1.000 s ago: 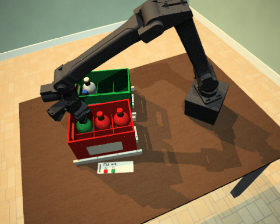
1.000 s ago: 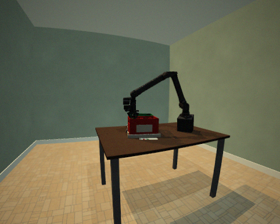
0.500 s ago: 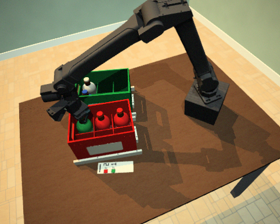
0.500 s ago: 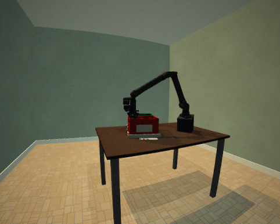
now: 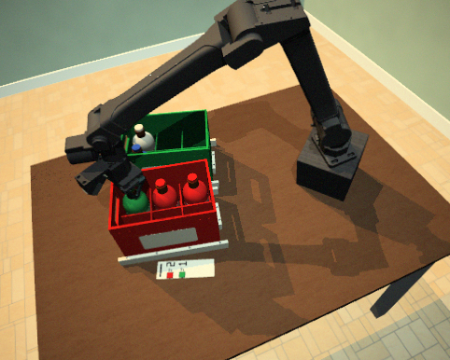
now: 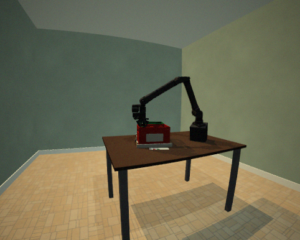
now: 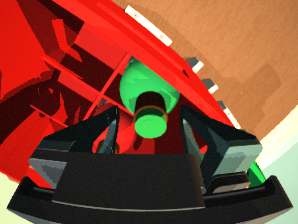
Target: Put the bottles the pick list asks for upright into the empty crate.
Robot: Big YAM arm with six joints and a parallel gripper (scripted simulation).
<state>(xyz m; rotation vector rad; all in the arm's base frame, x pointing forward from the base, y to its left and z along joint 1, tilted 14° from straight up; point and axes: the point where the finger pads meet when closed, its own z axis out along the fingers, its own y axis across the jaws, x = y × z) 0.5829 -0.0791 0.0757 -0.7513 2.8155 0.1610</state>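
Right now my hand is 6 cm above the green bottle. Also, from my hand: blue-capped bottle: 4 cm behind, 15 cm to the right, 6 cm below; then red crate: 8 cm behind, 6 cm to the left, 7 cm below; then red bottle: 18 cm behind, 2 cm to the left, 6 cm below.
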